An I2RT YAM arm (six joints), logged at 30 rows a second.
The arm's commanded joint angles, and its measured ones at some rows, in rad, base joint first. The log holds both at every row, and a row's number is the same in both.
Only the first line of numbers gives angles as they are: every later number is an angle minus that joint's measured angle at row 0.
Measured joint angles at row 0:
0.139 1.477 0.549 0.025 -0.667 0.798
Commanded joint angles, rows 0 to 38:
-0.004 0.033 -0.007 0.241 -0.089 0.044
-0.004 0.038 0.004 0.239 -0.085 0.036
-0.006 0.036 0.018 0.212 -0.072 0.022
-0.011 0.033 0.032 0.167 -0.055 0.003
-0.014 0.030 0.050 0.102 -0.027 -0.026
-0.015 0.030 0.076 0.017 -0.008 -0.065
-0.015 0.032 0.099 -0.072 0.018 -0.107
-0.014 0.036 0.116 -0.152 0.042 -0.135
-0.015 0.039 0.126 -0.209 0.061 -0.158
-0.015 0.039 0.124 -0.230 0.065 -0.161
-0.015 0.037 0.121 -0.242 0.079 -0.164
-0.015 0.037 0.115 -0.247 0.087 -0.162
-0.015 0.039 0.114 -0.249 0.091 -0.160
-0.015 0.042 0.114 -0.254 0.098 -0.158
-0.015 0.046 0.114 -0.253 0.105 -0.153
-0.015 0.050 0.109 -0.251 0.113 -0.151
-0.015 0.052 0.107 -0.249 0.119 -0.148
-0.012 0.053 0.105 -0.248 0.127 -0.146
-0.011 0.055 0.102 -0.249 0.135 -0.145
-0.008 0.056 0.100 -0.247 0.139 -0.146
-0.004 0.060 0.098 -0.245 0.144 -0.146
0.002 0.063 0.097 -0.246 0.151 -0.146
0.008 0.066 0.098 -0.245 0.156 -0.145
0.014 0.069 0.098 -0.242 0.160 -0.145
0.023 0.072 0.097 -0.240 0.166 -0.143
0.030 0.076 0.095 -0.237 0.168 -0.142
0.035 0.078 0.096 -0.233 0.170 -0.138
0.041 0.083 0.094 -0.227 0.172 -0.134
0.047 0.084 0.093 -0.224 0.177 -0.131
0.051 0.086 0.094 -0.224 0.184 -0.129
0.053 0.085 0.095 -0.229 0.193 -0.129
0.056 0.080 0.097 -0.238 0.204 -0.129
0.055 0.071 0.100 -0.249 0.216 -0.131
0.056 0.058 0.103 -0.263 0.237 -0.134
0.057 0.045 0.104 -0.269 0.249 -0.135
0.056 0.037 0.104 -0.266 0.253 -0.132
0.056 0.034 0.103 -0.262 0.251 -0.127
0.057 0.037 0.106 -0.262 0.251 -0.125
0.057 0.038 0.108 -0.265 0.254 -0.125
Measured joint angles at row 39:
0.049 0.056 0.112 -0.231 0.218 -0.129
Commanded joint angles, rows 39 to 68:
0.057 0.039 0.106 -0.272 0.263 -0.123
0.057 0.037 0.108 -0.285 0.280 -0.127
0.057 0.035 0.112 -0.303 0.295 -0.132
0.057 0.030 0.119 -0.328 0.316 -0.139
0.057 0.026 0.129 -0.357 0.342 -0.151
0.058 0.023 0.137 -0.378 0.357 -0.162
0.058 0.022 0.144 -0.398 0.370 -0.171
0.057 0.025 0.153 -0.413 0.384 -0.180
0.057 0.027 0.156 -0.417 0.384 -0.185
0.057 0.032 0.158 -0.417 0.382 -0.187
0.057 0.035 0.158 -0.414 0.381 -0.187
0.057 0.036 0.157 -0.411 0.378 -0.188
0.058 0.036 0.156 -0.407 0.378 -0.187
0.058 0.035 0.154 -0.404 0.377 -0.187
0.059 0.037 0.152 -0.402 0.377 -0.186
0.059 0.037 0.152 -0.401 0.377 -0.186
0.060 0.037 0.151 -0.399 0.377 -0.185
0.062 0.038 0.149 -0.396 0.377 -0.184
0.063 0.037 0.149 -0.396 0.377 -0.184
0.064 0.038 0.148 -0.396 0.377 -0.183
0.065 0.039 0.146 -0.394 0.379 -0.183
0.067 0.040 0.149 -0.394 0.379 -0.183
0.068 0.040 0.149 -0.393 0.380 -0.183
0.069 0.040 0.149 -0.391 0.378 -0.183
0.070 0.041 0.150 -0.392 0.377 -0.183
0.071 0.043 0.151 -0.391 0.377 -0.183
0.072 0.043 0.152 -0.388 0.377 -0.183
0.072 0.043 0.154 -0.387 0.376 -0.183
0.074 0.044 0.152 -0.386 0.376 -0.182
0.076 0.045 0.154 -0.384 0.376 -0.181
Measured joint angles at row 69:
0.063 0.036 0.148 -0.351 0.344 -0.171
